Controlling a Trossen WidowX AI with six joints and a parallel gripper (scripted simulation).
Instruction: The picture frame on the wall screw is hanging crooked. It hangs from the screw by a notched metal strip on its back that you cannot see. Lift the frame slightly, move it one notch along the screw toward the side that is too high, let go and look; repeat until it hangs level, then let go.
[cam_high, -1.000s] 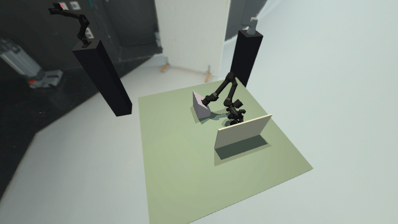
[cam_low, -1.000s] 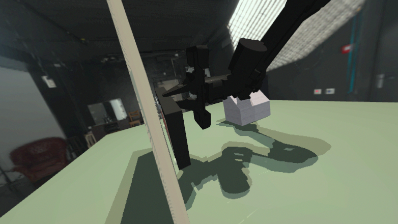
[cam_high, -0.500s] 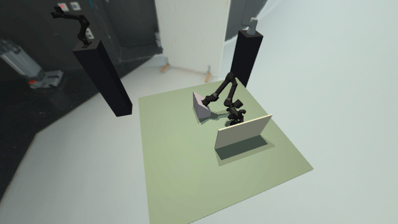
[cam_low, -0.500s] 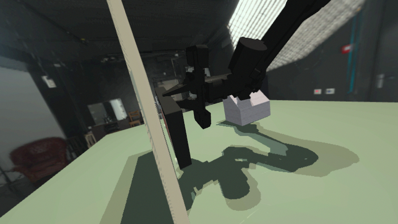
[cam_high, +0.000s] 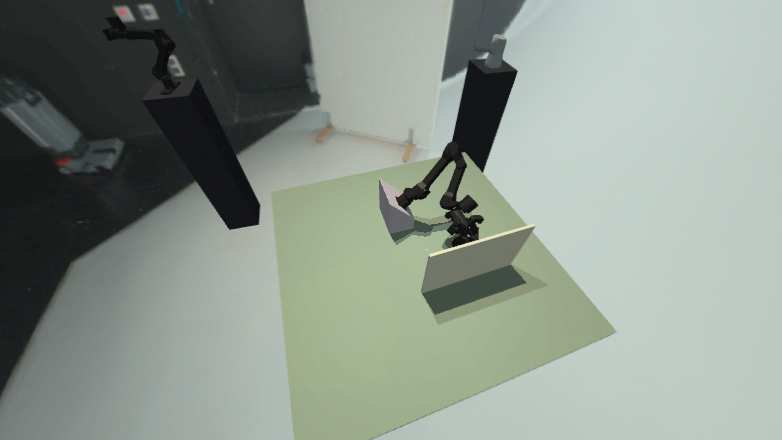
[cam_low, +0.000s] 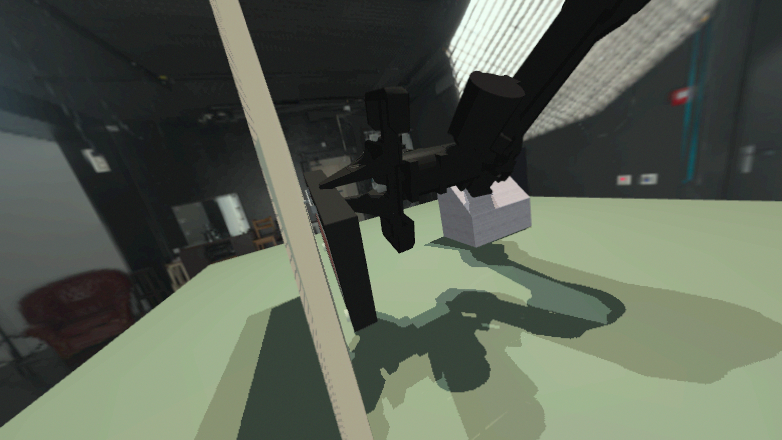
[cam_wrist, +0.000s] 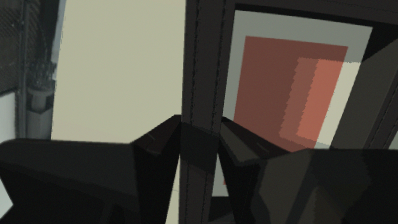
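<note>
Right now my gripper tip is 50 mm above the picture frame, 10 mm to the left of it and 10 mm short of it. The rest, counted from my gripper tip: wall panel (60 mm below, 20 mm ahead).
</note>
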